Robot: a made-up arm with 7 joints. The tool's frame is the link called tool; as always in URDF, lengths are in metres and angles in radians.
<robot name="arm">
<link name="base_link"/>
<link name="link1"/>
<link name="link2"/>
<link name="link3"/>
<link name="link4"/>
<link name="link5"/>
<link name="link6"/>
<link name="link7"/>
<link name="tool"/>
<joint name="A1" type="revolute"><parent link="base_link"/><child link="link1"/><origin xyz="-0.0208 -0.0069 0.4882"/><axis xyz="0 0 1"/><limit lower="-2.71" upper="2.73"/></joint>
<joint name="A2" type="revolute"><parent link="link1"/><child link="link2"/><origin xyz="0.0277 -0.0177 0.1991"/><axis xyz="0 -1 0"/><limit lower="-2.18" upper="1.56"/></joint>
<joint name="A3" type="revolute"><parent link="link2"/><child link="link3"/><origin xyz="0.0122 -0.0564 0.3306"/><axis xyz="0 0 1"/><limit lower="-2.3" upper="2.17"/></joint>
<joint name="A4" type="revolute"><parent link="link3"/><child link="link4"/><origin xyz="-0.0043 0.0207 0.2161"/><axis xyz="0 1 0"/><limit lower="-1.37" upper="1.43"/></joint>
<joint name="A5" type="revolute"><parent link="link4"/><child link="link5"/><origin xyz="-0.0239 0.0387 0.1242"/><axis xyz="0 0 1"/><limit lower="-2.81" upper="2.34"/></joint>
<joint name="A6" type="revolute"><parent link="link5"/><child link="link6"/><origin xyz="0.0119 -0.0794 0.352"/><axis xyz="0 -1 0"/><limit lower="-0.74" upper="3.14"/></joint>
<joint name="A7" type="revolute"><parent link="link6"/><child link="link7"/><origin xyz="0.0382 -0.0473 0.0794"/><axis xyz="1 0 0"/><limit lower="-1.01" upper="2.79"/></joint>
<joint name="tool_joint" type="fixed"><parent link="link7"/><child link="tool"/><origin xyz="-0.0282 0.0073 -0.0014" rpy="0 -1.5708 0"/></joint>
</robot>
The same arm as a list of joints. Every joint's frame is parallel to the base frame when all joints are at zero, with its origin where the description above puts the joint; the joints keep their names.
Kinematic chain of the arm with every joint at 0, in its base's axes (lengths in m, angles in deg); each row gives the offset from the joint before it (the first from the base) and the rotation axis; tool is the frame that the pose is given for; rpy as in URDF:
A1: xyz -0.0208 -0.0069 0.4882 axis +z
A2: xyz 0.0277 -0.0177 0.1991 axis -y
A3: xyz 0.0122 -0.0564 0.3306 axis +z
A4: xyz -0.0043 0.0207 0.2161 axis +y
A5: xyz -0.0239 0.0387 0.1242 axis +z
A6: xyz 0.0119 -0.0794 0.352 axis -y
A7: xyz 0.0382 -0.0473 0.0794 axis +x
tool: xyz -0.0282 0.0073 -0.0014 rpy 0 -90 0
Joint limits (deg, base to tool): -155.27..156.42 -124.9..89.38 -131.78..124.33 -78.5..81.93 -161..134.07 -42.4..179.91 -57.87..159.86

